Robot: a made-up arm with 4 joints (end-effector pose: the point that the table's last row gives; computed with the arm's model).
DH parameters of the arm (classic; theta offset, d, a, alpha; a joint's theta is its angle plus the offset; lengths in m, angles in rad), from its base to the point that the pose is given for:
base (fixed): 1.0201 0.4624 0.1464 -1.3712
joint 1: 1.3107 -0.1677 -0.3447 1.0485
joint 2: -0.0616 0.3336 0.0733 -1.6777
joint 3: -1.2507 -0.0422 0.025 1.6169
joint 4: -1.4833 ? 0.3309 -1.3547
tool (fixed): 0.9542 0.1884 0 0
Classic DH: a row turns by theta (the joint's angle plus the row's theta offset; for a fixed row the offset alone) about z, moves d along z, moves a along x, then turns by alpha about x.
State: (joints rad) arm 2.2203 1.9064 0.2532 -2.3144
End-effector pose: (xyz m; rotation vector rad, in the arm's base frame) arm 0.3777 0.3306 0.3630 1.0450 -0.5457 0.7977
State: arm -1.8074 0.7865 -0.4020 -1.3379
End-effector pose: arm 0.2293 0.0280 0.6157 0.6524 0.3931 1.0351
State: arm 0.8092 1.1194 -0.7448 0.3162
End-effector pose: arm 0.1919 0.7547 0.2503 -0.1289 1.5658 1.6229
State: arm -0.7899 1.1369 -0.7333 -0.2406
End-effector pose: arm 0.2100 0.4106 0.8970 0.2168 0.3982 1.6241
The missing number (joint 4, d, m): -0.2164
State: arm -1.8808 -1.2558 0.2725 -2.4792
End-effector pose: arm 0.0942 -0.1590 0.2382 2.8688 0.3872 -0.7396
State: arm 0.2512 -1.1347 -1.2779 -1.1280
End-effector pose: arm 0.7445 0.3972 0.9473 -0.1232 0.0325 0.4679
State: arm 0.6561 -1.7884 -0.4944 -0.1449
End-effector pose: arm 0.5657 0.7837 0.9211 -1.6337 -0.7062 0.0663
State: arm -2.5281 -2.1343 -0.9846 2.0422
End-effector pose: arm -0.1456 -0.4623 0.5355 -1.3682 0.8055 -1.8030
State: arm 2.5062 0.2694 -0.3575 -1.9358
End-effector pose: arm 0.2713 0.0103 0.3365 2.0990 -1.1457 1.4435
